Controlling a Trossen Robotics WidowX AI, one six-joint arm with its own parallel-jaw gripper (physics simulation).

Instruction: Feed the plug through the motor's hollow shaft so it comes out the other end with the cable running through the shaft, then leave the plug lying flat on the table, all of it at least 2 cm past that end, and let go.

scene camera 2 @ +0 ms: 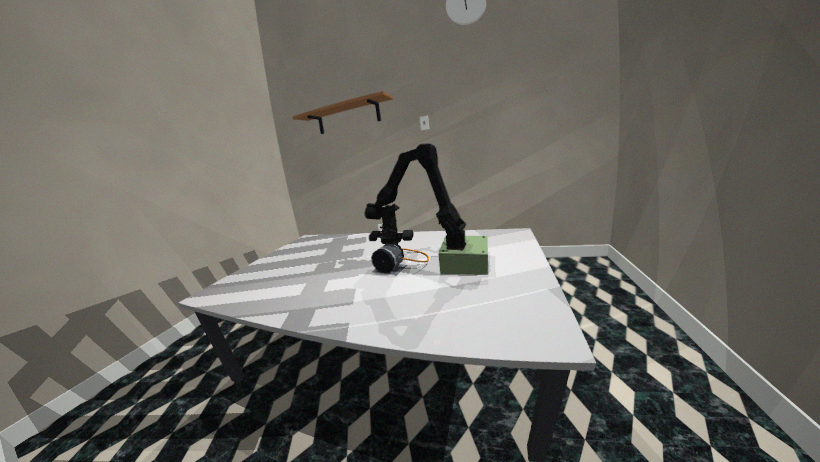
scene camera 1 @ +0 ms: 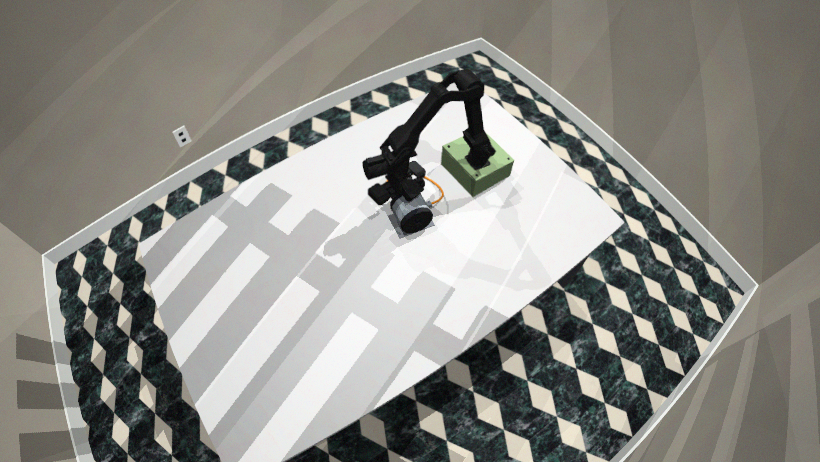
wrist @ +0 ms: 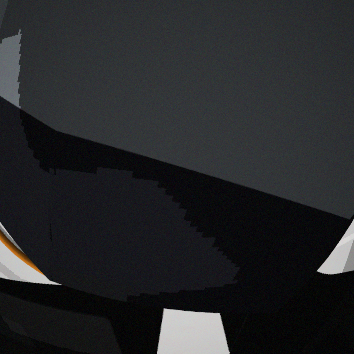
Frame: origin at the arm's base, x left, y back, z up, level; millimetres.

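Where they show: arm's base at its link origin: (scene camera 2: 456,246) (scene camera 1: 477,160).
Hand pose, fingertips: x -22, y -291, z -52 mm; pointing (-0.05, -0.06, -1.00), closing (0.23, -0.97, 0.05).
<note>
Each offset is from my fingertips to the top centre of the thing. "*": to the spot under its first point. Level surfaces: height alone.
The grey motor @[dx +76, dy +18, dz +66 mm] (scene camera 1: 406,212) (scene camera 2: 387,258) lies on its side on the white table @[dz -36 mm] (scene camera 1: 316,293) (scene camera 2: 472,316), its dark end face towards the front left. In the wrist view its dark body @[* dx +50, dy +22, dz +66 mm] (wrist: 197,105) fills most of the frame. An orange cable (scene camera 1: 438,192) (scene camera 2: 418,260) (wrist: 14,248) loops on the table behind the motor, towards the arm's base. My gripper (scene camera 1: 404,192) (scene camera 2: 391,244) hangs straight down, close over the motor's rear end. Its fingers are shut on the plug. The plug itself is hidden by the fingers and the motor.
The arm stands on a green block (scene camera 1: 477,166) (scene camera 2: 463,257) to the right of the motor. The table's edges are far from the motor on all sides. A chequered floor lies around the table.
</note>
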